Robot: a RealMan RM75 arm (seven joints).
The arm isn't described. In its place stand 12 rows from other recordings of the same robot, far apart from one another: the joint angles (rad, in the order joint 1, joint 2, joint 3, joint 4, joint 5, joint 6, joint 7), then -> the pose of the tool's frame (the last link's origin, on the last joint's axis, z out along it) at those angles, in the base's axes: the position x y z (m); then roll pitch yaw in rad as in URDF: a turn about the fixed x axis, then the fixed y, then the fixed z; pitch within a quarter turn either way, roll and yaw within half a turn.
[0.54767 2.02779 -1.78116 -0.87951 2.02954 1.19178 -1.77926] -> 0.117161, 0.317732, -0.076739, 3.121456, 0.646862, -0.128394
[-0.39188 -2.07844 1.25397 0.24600 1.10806 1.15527 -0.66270] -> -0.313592, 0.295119, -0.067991, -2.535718, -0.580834, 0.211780
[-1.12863 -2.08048 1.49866 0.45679 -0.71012 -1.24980 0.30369] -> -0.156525, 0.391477, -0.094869, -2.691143, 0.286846, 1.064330
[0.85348 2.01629 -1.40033 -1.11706 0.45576 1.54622 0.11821] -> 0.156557, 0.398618, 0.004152, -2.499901, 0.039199, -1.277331
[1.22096 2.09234 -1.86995 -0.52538 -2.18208 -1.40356 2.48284] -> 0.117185, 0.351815, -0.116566, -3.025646, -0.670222, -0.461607
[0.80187 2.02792 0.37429 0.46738 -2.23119 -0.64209 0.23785] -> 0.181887, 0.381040, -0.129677, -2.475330, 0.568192, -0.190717
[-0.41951 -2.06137 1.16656 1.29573 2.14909 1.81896 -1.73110] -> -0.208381, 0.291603, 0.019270, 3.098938, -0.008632, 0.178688
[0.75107 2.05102 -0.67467 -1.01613 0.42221 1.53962 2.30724] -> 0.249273, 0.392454, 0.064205, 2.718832, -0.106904, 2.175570
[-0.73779 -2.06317 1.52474 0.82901 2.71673 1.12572 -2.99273] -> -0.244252, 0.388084, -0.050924, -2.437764, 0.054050, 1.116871
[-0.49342 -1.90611 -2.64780 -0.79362 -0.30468 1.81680 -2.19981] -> -0.371655, 0.258593, 0.091891, -2.928704, 0.071377, 1.402884
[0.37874 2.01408 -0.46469 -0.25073 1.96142 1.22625 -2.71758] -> 0.372362, 0.323831, 0.070186, -1.701332, 0.612614, 0.087277
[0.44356 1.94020 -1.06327 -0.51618 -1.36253 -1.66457 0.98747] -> 0.251441, 0.313740, 0.032968, -2.753212, 0.765096, 0.063432
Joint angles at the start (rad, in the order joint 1, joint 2, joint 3, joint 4, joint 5, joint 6, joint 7): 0.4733, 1.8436, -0.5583, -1.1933, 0.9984, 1.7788, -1.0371
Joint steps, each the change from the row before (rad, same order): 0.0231, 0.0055, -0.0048, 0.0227, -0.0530, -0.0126, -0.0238; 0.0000, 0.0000, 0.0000, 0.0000, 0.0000, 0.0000, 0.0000; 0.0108, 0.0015, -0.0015, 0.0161, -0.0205, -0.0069, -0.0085; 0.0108, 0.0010, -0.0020, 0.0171, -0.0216, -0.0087, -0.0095; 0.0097, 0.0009, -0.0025, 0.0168, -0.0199, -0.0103, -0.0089; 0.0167, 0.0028, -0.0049, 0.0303, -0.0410, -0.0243, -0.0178; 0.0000, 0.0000, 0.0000, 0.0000, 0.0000, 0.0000, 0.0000; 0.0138, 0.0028, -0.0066, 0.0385, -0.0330, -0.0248, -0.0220; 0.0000, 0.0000, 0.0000, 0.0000, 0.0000, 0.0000, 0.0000; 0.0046, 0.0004, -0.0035, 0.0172, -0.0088, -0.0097, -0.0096; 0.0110, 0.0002, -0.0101, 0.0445, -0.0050, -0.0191, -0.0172
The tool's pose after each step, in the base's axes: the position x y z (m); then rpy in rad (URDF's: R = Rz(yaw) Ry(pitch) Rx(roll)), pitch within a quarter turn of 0, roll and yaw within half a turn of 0. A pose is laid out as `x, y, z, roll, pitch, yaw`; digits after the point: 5 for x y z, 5 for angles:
0.27314, 0.34030, 0.18110, -2.76146, 0.38674, -0.71831
0.27314, 0.34030, 0.18110, -2.76146, 0.38674, -0.71831
0.27428, 0.34297, 0.17772, -2.76278, 0.37337, -0.72266
0.27571, 0.34574, 0.17437, -2.76228, 0.35866, -0.72651
0.27725, 0.34840, 0.17113, -2.76073, 0.34512, -0.73016
0.28107, 0.35319, 0.16495, -2.75170, 0.31726, -0.73684
0.28107, 0.35319, 0.16495, -2.75170, 0.31726, -0.73684
0.28558, 0.35691, 0.15711, -2.75102, 0.29132, -0.74328
0.28558, 0.35691, 0.15711, -2.75102, 0.29132, -0.74328
0.28729, 0.35816, 0.15384, -2.75312, 0.28261, -0.74465
0.28929, 0.36103, 0.14535, -2.77071, 0.27278, -0.74855

